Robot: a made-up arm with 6 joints.
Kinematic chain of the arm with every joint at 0, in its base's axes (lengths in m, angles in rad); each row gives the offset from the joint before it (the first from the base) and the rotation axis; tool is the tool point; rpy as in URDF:
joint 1: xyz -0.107 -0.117 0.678 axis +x
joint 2: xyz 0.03 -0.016 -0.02 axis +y
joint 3: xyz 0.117 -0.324 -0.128 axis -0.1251 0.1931 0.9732
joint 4: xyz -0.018 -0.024 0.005 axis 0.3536 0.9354 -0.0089
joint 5: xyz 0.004 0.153 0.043 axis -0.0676 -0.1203 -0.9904
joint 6: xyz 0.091 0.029 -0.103 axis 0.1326 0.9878 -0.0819
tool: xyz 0.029 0.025 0.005 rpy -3.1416 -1.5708 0
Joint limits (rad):
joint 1: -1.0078..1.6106
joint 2: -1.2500..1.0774
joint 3: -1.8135..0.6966
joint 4: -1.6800..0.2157
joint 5: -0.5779..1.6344
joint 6: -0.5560..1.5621
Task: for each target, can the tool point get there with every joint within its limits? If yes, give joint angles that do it. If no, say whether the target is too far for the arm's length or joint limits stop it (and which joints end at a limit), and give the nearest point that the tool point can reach.
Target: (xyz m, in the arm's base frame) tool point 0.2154 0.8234 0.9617
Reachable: no: too far | nearest point 0.0288 0.2467 0.5161 | short by 0.752 m
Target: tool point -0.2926 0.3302 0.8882
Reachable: no: joint limits stop it (at a limit: joint 1, joint 2, joint 5) | nearest point -0.1784 0.1688 0.5780 | short by 0.368 m
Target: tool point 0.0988 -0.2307 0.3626
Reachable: yes | joints 0.8393 0.0392 0.3909 -0.8891 1.4158 0.2041
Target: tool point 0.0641 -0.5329 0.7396
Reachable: yes | joints -0.3949 -0.0181 -1.1751 -0.9837 1.3951 0.6708
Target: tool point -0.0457 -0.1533 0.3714
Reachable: yes | joints 0.3720 0.6774 0.3127 -0.2704 0.0843 0.1218
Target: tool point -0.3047 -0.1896 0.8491
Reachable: no: joint limits stop it (at a limit: joint 1, joint 2, joint 3, joint 4, joint 5, joint 6) | nearest point -0.2766 -0.2805 0.7576 | short by 0.132 m
